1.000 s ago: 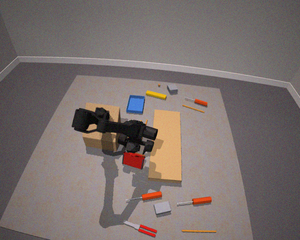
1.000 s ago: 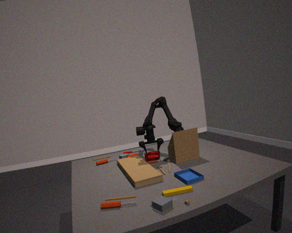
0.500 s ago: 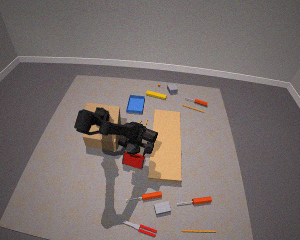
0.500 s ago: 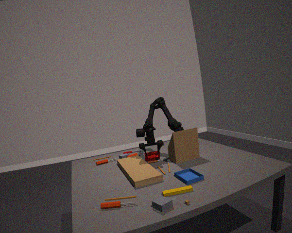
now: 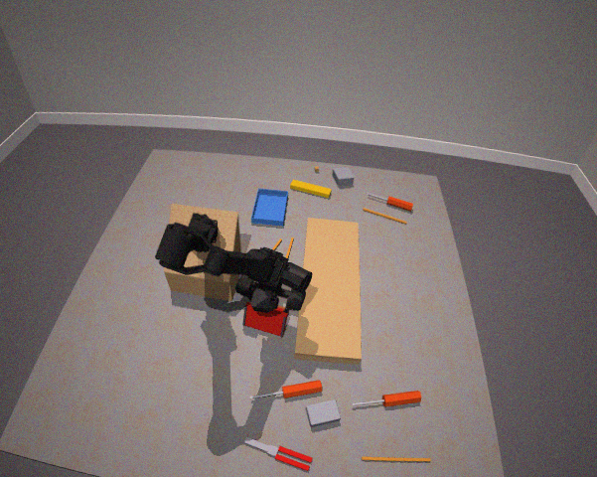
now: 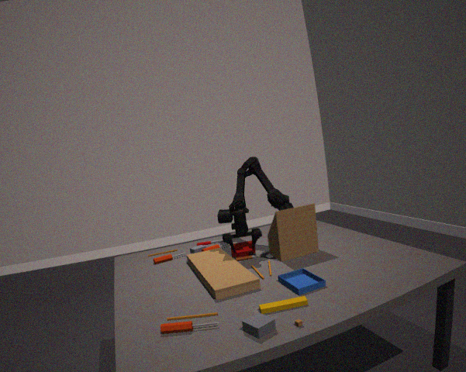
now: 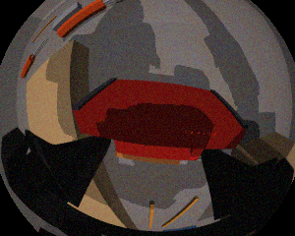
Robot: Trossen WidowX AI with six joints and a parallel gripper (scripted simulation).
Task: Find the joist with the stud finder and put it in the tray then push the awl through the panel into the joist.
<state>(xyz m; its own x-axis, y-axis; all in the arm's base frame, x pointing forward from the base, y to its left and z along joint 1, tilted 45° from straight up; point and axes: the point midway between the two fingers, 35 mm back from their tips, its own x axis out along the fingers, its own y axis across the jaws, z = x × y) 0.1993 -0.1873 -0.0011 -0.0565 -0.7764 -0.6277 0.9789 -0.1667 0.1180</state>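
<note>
Right now the red stud finder is 20 mm behind my gripper tip and 10 mm below it. From my gripper tip the other things lie so: awl: 20 mm behind, 30 mm to the left, 30 mm below; blue tray: 60 mm behind, 460 mm to the left, 20 mm below; yellow bar: 80 mm ahead, 590 mm to the left, 30 mm below.
</note>
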